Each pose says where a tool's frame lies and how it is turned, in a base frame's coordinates. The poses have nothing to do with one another.
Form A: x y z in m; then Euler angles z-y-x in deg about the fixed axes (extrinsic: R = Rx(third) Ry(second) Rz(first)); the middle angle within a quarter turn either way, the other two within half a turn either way.
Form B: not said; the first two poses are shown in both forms.
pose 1, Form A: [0.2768 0.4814 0.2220 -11.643 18.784 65.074]
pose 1, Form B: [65.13 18.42 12.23 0.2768 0.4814 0.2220]
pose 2, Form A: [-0.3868 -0.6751 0.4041 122.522 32.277 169.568]
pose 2, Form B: [-146.99 7.45 -117.29 -0.3868 -0.6751 0.4041]
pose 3, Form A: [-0.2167 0.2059 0.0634 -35.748 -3.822 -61.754]
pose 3, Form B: [-55.86 -32.70 -15.78 -0.2167 0.2059 0.0634]
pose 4, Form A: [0.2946 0.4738 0.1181 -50.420 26.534 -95.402]
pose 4, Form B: [-97.97 -52.57 -20.30 0.2946 0.4738 0.1181]
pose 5, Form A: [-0.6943 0.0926 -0.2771 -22.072 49.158 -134.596]
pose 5, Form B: [-134.93 -49.45 -21.23 -0.6943 0.0926 -0.2771]
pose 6, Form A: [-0.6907 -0.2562 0.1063 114.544 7.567 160.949]
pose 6, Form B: [-165.13 -14.19 -115.13 -0.6907 -0.2562 0.1063]
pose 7, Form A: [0.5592 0.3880 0.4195 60.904 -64.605 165.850]
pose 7, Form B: [115.19 12.26 -77.68 0.5592 0.3880 0.4195]
